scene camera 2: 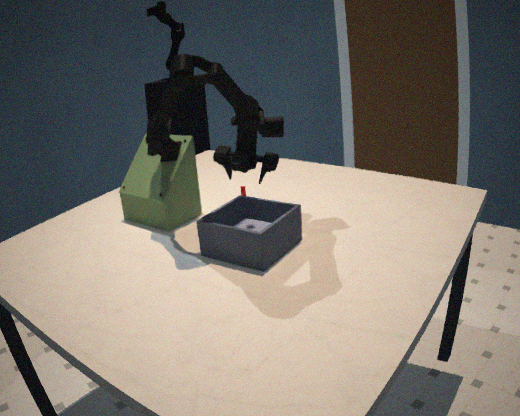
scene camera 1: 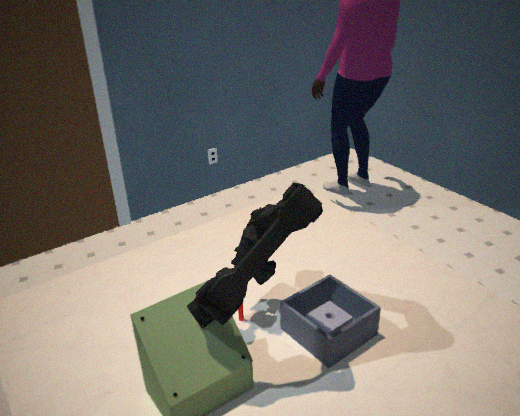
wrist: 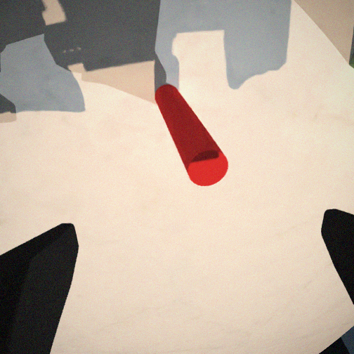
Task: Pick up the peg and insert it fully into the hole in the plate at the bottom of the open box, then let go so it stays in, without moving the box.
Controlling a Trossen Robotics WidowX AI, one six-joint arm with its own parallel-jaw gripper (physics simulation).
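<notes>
The red peg stands upright on the table, between the green wedge block and the box. My gripper is open and empty. It points down above the peg, with its fingers spread wide; in the wrist view the peg's top lies between the two fingers' sides, farther up the picture than the fingertips. In scene camera 1 the arm hides the fingers and the peg's upper part. The dark grey open box stands beside the peg. The pale plate at its bottom has an empty round hole.
A green wedge block stands on the table on the side of the peg away from the box. The arm reaches over from its side. A person stands in the background.
</notes>
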